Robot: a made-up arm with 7 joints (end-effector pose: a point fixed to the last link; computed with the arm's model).
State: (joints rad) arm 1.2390 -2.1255 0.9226 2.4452 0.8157 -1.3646 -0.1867
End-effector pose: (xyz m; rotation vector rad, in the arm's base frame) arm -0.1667 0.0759 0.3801 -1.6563 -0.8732 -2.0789
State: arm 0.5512 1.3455 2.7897 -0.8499 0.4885 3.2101 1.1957
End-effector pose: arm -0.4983 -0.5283 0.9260 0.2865 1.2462 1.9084
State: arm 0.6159 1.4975 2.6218 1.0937 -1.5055 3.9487 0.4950
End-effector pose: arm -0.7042 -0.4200 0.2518 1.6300 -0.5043 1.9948
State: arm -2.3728 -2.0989 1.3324 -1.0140 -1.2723 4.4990 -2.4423
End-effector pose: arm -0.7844 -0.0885 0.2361 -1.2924 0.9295 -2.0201
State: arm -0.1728 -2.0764 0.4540 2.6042 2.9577 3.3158 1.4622
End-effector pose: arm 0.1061 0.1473 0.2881 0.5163 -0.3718 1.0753
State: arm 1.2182 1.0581 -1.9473 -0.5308 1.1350 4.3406 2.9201
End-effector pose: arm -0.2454 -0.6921 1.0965 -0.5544 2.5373 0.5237
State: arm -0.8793 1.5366 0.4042 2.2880 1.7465 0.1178 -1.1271
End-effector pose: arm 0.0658 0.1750 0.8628 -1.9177 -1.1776 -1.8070
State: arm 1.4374 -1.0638 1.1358 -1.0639 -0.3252 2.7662 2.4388
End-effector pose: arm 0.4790 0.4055 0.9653 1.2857 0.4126 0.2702
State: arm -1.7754 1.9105 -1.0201 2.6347 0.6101 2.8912 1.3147
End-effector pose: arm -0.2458 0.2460 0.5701 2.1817 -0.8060 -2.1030
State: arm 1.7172 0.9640 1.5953 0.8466 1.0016 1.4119 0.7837
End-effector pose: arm -0.2109 -0.7231 1.0077 0.0450 -1.4709 1.2308
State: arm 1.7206 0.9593 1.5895 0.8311 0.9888 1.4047 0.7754
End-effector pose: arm -0.2024 -0.7249 1.0171 0.0705 -1.4604 1.2226
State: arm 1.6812 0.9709 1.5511 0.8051 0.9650 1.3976 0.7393
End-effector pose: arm -0.2186 -0.7217 1.0284 0.1109 -1.4129 1.1228
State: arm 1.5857 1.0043 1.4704 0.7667 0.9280 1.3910 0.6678
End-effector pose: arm -0.2656 -0.7121 1.0392 0.1685 -1.3253 0.8989
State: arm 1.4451 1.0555 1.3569 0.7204 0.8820 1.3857 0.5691
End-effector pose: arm -0.3355 -0.6958 1.0440 0.2397 -1.2190 0.5705
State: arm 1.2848 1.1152 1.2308 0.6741 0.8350 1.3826 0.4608
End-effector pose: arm -0.4158 -0.6739 1.0380 0.3178 -1.1185 0.1958
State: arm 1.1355 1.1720 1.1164 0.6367 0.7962 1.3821 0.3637
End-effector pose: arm -0.4931 -0.6476 1.0222 0.3911 -1.0405 -0.1486
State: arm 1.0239 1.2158 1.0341 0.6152 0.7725 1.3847 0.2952
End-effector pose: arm -0.5535 -0.6210 1.0038 0.4446 -0.9921 -0.3972
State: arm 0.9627 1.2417 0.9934 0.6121 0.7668 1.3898 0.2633
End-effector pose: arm -0.5889 -0.6001 0.9908 0.4660 -0.9737 -0.5205
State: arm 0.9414 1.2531 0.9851 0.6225 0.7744 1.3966 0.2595
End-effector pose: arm -0.6037 -0.5864 0.9846 0.4598 -0.9757 -0.5471
